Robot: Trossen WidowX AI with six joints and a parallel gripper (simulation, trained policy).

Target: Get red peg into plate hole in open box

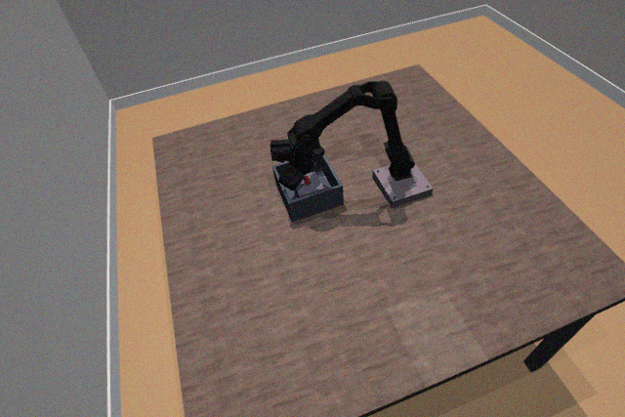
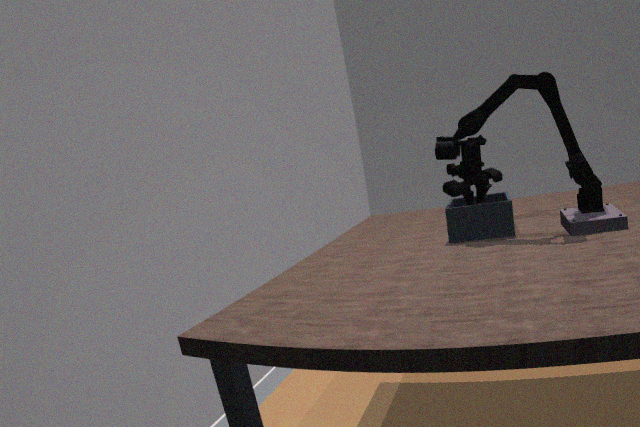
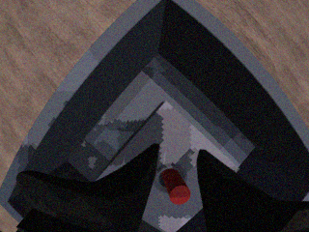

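My gripper tip is now 2 cm past the red peg, 2 cm to the right of it and 2 cm above it. The rest, counted from my gripper tip: box 2 cm behind, 2 cm to the left, 4 cm below; then pale plate 2 cm behind, 2 cm to the left, 3 cm below.
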